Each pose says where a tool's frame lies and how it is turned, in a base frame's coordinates. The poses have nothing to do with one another.
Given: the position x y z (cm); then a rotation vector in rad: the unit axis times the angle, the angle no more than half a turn.
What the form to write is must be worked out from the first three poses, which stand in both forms.
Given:
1: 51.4 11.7 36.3 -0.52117 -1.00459 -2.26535
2: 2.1 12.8 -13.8 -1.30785 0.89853 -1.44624
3: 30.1 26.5 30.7 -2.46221 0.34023 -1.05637
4: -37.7 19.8 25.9 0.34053 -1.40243 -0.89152
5: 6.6 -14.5 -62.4 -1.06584 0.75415 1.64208
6: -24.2 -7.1 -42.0 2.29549 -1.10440 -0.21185
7: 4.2 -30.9 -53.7 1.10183 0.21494 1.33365
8: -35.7 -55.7 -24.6 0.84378 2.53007 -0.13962
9: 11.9 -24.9 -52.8 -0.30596 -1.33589 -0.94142
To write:
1: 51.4 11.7 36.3 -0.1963 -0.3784 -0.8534 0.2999
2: 2.1 12.8 -13.8 -0.5354 0.3678 -0.5920 0.4771
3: 30.1 26.5 30.7 -0.8896 0.1229 -0.3817 0.2186
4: -37.7 19.8 25.9 0.1506 -0.6201 -0.3942 0.6614
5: 6.6 -14.5 -62.4 -0.4404 0.3116 0.6785 0.4985
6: -24.2 -7.1 -42.0 0.8598 -0.4137 -0.0794 0.2886
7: 4.2 -30.9 -53.7 0.4838 0.0944 0.5855 0.6436
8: -35.7 -55.7 -24.6 0.3072 0.9212 -0.0508 0.2333
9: 11.9 -24.9 -52.8 -0.1360 -0.5936 -0.4183 0.6739
